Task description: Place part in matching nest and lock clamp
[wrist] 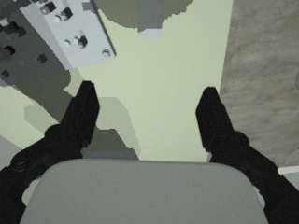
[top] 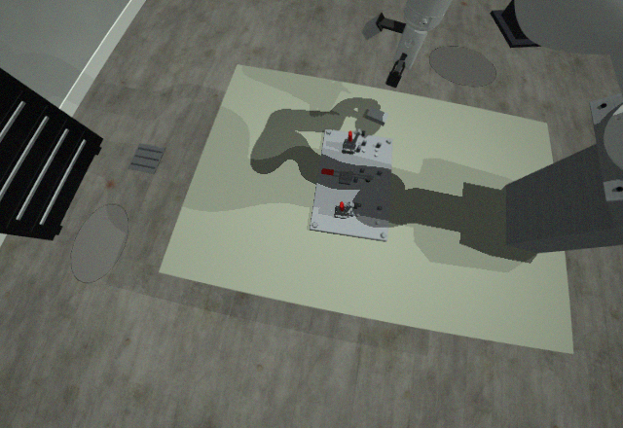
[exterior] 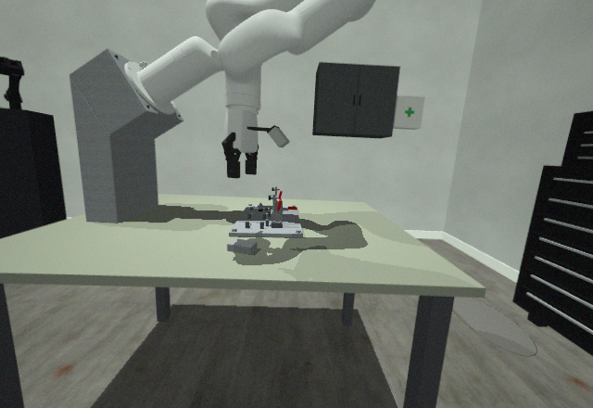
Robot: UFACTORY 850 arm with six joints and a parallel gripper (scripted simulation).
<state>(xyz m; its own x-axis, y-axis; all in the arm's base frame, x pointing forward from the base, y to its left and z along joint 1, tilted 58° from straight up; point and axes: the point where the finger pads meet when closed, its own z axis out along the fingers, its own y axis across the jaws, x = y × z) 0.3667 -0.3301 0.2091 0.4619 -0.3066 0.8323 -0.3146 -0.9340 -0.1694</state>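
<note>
The grey block part lies 20 cm below my hand. Round my hand: grey fixture plate (13 cm ahead, 23 cm to the left, 21 cm below).
</note>
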